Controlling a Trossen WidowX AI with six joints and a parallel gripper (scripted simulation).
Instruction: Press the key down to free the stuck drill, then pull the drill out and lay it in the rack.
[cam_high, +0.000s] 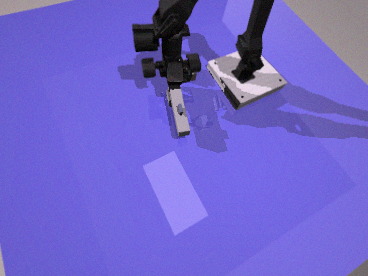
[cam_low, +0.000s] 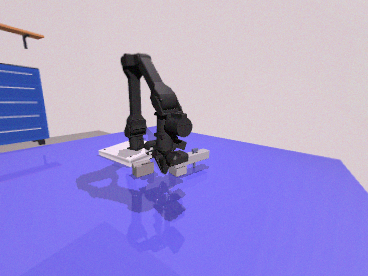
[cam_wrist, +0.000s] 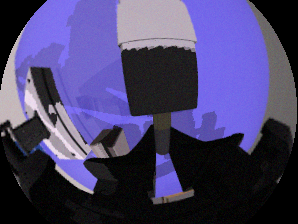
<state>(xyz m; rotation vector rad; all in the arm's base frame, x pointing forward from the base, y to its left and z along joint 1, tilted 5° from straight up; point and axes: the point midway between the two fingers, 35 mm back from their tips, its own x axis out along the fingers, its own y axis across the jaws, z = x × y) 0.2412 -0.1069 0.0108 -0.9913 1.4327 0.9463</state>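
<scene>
The tan drill lies 5 cm to the left of my gripper tip, 3 cm above it and 2 cm ahead of it. Also, from my gripper tip: grey rack 8 cm behind, 2 cm to the right; then grey holder block 12 cm to the left, 4 cm ahead, 2 cm above; then small dark key 14 cm to the left, 5 cm ahead, 3 cm above.
</scene>
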